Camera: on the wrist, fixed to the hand. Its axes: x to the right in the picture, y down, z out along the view.
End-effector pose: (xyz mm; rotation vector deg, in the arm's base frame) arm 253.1 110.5 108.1 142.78 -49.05 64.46
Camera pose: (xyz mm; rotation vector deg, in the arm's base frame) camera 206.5 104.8 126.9 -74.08 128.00 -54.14
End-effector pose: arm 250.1 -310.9 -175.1 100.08 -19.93 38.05
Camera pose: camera 216.0 -285.6 -147.6 76.32 -101.71 89.31
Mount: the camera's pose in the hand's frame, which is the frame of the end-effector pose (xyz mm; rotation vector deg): -7.9 33.4 -37.2 2.70 -7.12 84.61
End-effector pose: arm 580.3 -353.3 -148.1 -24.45 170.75 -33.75
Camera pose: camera 574.7 -307.9 -126.4 85.89 127.69 -20.60
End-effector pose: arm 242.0 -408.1 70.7 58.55 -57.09 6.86
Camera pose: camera 244.1 -358.7 81.4 8.04 -96.77 74.13
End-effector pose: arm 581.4 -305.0 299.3 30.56 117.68 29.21
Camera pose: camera 558.9 -287.4 341.1 116.31 70.17 67.77
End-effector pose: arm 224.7 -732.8 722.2 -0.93 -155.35 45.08
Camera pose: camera 240.9 -685.9 732.1 104.20 116.85 -55.23
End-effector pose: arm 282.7 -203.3 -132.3 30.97 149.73 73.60
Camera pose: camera 286.3 -214.7 -83.1 -121.77 -85.90 -56.70
